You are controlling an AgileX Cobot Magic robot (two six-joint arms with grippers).
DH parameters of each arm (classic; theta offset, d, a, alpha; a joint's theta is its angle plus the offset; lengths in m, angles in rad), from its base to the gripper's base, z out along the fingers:
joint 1: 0 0.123 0 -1.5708
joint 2: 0.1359 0 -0.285 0
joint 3: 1.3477 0 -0.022 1.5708
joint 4: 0 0.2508 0 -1.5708
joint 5: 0 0 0.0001 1.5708
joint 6: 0 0.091 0 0
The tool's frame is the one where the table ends.
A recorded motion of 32 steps. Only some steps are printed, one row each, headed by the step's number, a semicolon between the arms.
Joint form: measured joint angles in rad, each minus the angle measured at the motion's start. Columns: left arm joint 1, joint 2, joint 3, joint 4, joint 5, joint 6; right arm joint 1, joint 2, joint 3, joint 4, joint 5, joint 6.
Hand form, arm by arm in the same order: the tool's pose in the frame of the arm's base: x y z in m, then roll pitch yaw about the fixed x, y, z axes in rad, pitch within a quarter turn. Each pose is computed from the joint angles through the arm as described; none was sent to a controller.
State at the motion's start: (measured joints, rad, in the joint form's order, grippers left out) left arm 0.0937 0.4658 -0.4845 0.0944 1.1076 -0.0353; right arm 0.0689 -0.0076 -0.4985 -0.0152 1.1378 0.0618
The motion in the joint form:
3: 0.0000 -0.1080 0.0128 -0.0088 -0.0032 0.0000; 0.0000 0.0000 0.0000 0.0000 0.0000 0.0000
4: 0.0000 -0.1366 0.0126 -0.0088 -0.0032 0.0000; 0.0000 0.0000 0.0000 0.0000 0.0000 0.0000
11: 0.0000 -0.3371 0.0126 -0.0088 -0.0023 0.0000; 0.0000 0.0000 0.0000 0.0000 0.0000 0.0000
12: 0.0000 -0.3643 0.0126 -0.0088 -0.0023 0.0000; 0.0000 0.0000 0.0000 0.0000 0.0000 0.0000
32: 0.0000 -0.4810 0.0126 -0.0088 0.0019 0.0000; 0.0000 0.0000 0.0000 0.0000 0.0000 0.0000
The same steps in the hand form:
3: 0.0457 0.0113 0.2585 3.0626 0.6687 -3.0520; -0.0091 -0.0019 0.2707 3.0640 1.0246 3.1037
4: 0.0418 0.0109 0.2598 3.0624 0.6975 -3.0521; -0.0091 -0.0019 0.2707 3.0640 1.0246 3.1037
11: 0.0138 0.0083 0.2655 3.0611 0.8971 -3.0530; -0.0091 -0.0019 0.2707 3.0640 1.0246 3.1037
12: 0.0100 0.0079 0.2658 3.0609 0.9243 -3.0532; -0.0091 -0.0019 0.2707 3.0640 1.0246 3.1037
32: -0.0069 0.0064 0.2658 3.0601 1.0368 -3.0535; -0.0091 -0.0019 0.2707 3.0640 1.0246 3.1037

